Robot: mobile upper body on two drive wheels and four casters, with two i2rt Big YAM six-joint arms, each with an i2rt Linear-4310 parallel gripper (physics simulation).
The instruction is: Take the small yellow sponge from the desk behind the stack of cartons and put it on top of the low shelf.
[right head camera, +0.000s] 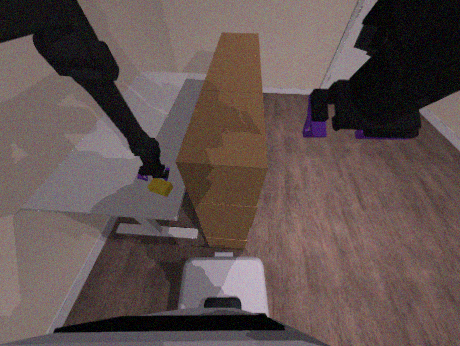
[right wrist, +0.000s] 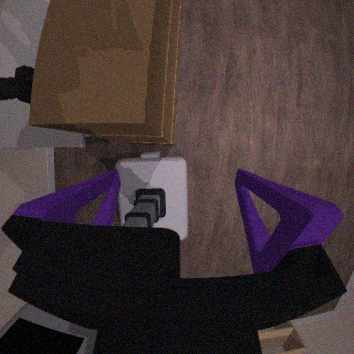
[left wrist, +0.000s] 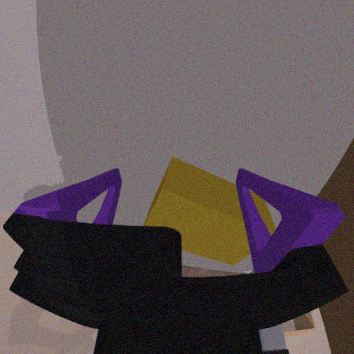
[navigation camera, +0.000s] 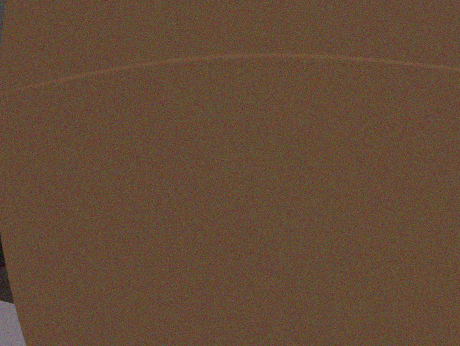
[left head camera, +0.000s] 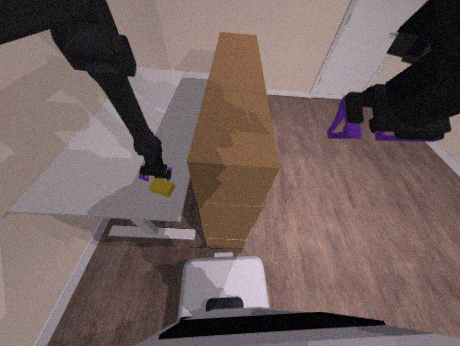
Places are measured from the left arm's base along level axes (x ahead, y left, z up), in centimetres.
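Pixels of known places: left gripper, fingertip midpoint: [right head camera: 157,180] [left wrist: 178,174] [left head camera: 158,180]; right gripper, fingertip midpoint: [right head camera: 329,134] [right wrist: 177,175] [left head camera: 352,136].
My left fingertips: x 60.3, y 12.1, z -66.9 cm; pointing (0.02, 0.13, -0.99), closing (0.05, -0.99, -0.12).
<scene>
Behind a point stands the place of what it marks.
The small yellow sponge [left head camera: 162,187] {x 54.7, y 8.3, z -64.5 cm} [right head camera: 160,187] {x 54.5, y 8.2, z -64.5 cm} [left wrist: 200,215] {x 58.6, y 10.1, z -64.5 cm} lies on the grey desk [left head camera: 60,200] {x 50.7, y 55.5, z -69.0 cm} [right head camera: 65,195] {x 52.5, y 57.3, z -69.0 cm} [left wrist: 150,75] {x 67.2, y 14.8, z -69.0 cm}, near its front edge. My left gripper [left head camera: 156,176] {x 60.3, y 12.1, z -66.9 cm} [right head camera: 154,176] {x 60.3, y 12.1, z -66.9 cm} [left wrist: 178,174] {x 60.3, y 12.1, z -66.9 cm} is open and empty above the desk, close behind the sponge in the head views. In the left wrist view the right-hand finger and the gripper body hide parts of the sponge. My right gripper [left head camera: 370,136] [right head camera: 345,134] [right wrist: 177,175] {x 34.6, y -44.8, z -13.6 cm} is open and empty, right of the carton stack [left head camera: 235,130] {x 59.6, y -25.2, z -33.0 cm} [right head camera: 222,130] {x 59.6, y -23.7, z -33.0 cm} [right wrist: 105,90] {x 49.4, y -30.2, z -33.0 cm} [navigation camera: 230,200] {x 42.7, y -23.0, z -119.8 cm}. I cannot identify the low shelf.
The tall stack stands against the desk's right side and fills most of the navigation view. A white base [left head camera: 225,280] {x 18.8, y -23.3, z -115.0 cm} [right head camera: 225,280] {x 18.7, y -23.9, z -115.0 cm} [right wrist: 172,200] {x 1.2, y -38.4, z -115.0 cm} is in front of it. A light wooden piece [right wrist: 280,334] {x -161.7, y -153.5, z -106.6 cm} shows at the right wrist view's bottom. A white door [left head camera: 332,65] {x 283.4, y -189.8, z -89.9 cm} stands behind.
</scene>
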